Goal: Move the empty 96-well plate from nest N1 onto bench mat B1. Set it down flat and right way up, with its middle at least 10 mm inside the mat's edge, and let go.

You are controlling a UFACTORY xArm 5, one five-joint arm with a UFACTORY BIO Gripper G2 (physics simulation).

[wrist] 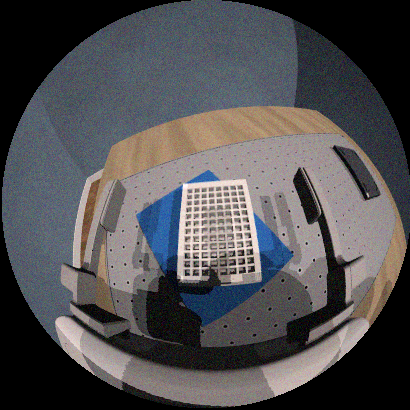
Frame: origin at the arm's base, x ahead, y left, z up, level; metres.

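Where they show: hand, tool point: [205,198].
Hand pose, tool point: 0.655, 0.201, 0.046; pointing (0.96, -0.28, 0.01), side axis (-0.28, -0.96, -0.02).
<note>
After its pixels a point has its place, as x, y, z.
The white 96-well plate [216,230] @(0.656, 0.196, -0.018) lies flat on the blue bench mat [270,245] @(0.622, 0.143, -0.031), with its wells facing up. The mat is turned at an angle under it, and its corners show around the plate. The plate's far short edge lies close to the mat's far corner. My gripper [211,202] @(0.655, 0.201, 0.046) is open wide, with one finger well to the left and one well to the right of the plate, both apart from it. Dark shadow covers part of the mat at the plate's near edge. Nest N1 cannot be made out in the wrist view.
The mat lies on a grey perforated board [260,155] @(0.764, 0.080, -0.033) with a wooden border [200,127] @(0.930, 0.145, -0.046). A dark flat bar-like object [356,171] @(0.658, -0.153, -0.022) lies at the right. A pale-rimmed brown object [80,220] shows at the left edge, behind the left finger.
</note>
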